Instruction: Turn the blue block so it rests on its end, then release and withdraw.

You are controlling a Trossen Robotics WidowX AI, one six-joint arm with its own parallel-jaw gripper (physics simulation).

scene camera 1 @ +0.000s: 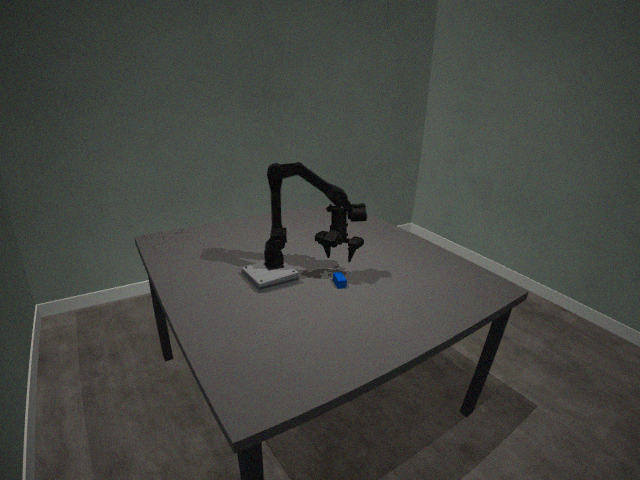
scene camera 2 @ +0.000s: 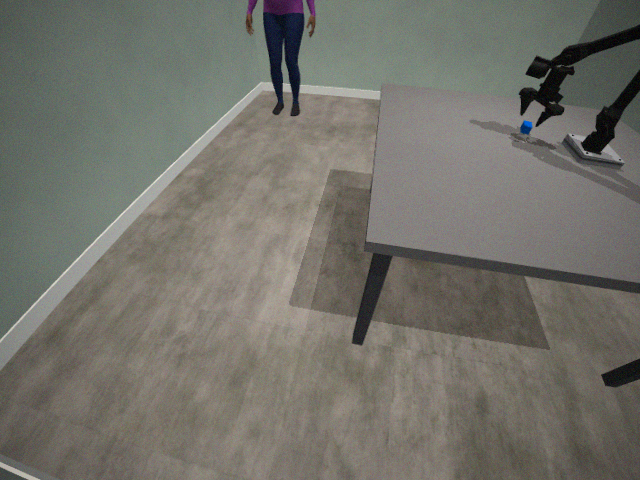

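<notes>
The small blue block [scene camera 1: 339, 280] [scene camera 2: 526, 127] lies on its long side on the grey table [scene camera 1: 289, 351] [scene camera 2: 465, 196], in front of the arm's base and a little to the right of it in the scene camera 1 view. My black gripper [scene camera 1: 339, 257] [scene camera 2: 529, 119] points down with its two fingers spread wide. It is open, with nothing between the fingers. The fingertips hang a little above the table, above and close to the block, and do not touch it.
The arm's light base plate [scene camera 1: 271, 277] [scene camera 2: 594, 150] sits on the table near the block. The arm's shadow falls across the table around the block. A person [scene camera 2: 283, 46] in a purple top and dark blue trousers stands on the floor beyond the table.
</notes>
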